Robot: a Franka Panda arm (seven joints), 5 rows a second.
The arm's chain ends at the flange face. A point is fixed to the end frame.
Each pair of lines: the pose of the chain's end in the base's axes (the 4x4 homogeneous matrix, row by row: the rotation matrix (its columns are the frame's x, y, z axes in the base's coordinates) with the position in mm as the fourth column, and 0 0 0 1 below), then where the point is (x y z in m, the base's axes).
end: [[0.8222, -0.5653, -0.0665, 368.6], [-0.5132, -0.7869, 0.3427, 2.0], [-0.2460, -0.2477, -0.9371, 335.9], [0, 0, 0, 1]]
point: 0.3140 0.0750 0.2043
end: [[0.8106, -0.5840, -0.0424, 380.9], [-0.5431, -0.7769, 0.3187, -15.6], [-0.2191, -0.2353, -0.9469, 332.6], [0, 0, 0, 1]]
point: 0.3304 0.0553 0.1982
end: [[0.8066, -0.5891, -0.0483, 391.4], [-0.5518, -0.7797, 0.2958, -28.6], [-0.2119, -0.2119, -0.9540, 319.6], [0, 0, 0, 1]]
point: 0.3402 0.0393 0.1839
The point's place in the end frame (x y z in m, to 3 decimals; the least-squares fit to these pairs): -0.050 0.006 0.152
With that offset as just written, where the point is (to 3 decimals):
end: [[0.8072, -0.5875, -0.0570, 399.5], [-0.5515, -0.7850, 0.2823, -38.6], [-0.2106, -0.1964, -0.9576, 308.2], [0, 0, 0, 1]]
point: 0.347 0.027 0.172
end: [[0.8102, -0.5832, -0.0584, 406.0], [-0.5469, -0.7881, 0.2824, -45.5], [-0.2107, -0.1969, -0.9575, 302.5], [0, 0, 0, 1]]
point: 0.353 0.020 0.166
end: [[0.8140, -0.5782, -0.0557, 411.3], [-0.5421, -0.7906, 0.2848, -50.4], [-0.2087, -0.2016, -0.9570, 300.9], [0, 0, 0, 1]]
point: 0.359 0.015 0.165
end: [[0.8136, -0.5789, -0.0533, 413.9], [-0.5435, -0.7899, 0.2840, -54.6], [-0.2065, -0.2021, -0.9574, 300.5], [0, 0, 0, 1]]
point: 0.362 0.011 0.164
